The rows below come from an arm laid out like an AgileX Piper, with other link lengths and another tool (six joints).
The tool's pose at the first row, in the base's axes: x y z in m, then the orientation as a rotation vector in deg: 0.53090, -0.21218, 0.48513, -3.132, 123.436, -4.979
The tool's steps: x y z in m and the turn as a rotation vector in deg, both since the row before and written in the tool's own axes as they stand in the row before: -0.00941, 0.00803, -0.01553, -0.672, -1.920, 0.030; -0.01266, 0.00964, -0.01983, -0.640, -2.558, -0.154; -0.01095, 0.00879, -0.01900, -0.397, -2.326, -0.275; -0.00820, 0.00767, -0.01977, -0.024, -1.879, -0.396; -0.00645, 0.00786, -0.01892, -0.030, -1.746, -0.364; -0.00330, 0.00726, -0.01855, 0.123, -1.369, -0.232; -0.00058, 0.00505, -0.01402, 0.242, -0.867, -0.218
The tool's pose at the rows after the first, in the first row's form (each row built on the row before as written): 0.52310, -0.20285, 0.50082, -3.548, 121.552, -4.158; 0.51269, -0.19177, 0.52120, -4.148, 119.022, -3.461; 0.50117, -0.18192, 0.53932, -4.710, 116.707, -3.108; 0.48694, -0.17355, 0.55495, -5.148, 114.818, -3.235; 0.47219, -0.16516, 0.56811, -5.551, 113.062, -3.341; 0.45613, -0.15769, 0.57780, -5.715, 111.680, -3.532; 0.44312, -0.15267, 0.58308, -5.779, 110.794, -3.858
